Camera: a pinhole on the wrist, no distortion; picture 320 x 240 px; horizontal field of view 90.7 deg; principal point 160.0 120.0 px. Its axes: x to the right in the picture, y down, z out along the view. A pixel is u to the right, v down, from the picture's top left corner.
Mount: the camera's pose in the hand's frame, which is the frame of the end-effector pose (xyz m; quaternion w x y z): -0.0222 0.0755 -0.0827 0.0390 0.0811 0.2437 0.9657
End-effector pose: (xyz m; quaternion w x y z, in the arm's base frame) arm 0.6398 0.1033 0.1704 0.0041 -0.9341 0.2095 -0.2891
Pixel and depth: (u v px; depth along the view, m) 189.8 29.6 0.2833
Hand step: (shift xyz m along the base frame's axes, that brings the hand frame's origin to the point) -0.1020 -0.3273 -0.1338
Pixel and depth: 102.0 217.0 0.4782
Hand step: 0.4020 -0.1570 -0.2553
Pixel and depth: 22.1 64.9 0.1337
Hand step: 0.0208 -0.1964 0.0462
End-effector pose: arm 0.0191 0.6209 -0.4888 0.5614 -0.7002 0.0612 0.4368
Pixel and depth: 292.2 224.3 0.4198
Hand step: -0.4754 0.2407 0.1628
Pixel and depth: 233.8 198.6 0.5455
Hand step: -0.4846 0.3473 0.0459
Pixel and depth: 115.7 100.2 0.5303
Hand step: -0.2518 0.2307 -0.4115
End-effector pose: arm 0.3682 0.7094 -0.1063 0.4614 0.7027 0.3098 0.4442
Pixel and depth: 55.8 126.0 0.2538
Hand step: 0.1899 0.0500 0.1948
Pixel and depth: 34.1 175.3 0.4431
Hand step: 0.4648 0.1737 0.1723
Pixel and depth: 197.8 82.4 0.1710
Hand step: 0.0395 -0.1202 0.1606
